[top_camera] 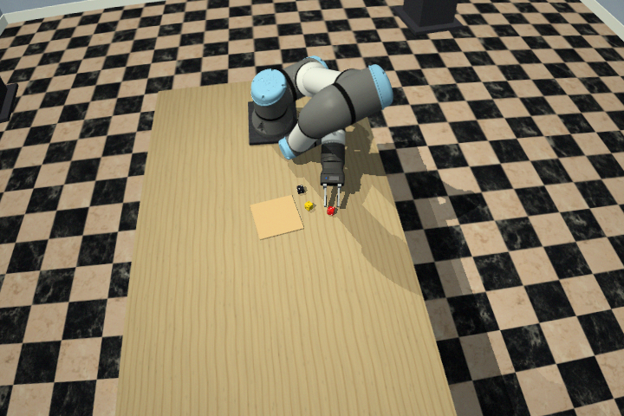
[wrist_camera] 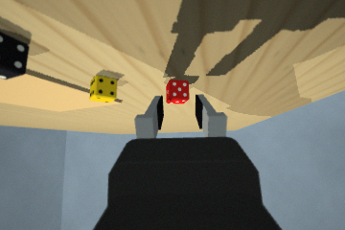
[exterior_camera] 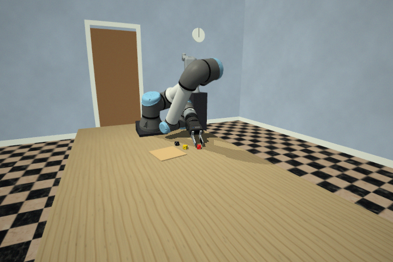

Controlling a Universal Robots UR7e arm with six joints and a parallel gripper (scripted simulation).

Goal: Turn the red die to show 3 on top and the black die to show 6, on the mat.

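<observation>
My gripper is now 20 mm short of the red die, 10 mm to the left of it and 20 mm above it. The rest, counted from my hand: black die 100 mm behind, 80 mm to the right, 20 mm below; then yellow die 20 mm behind, 70 mm to the right, 20 mm below; then tan mat 20 mm behind, 180 mm to the right, 30 mm below.
</observation>
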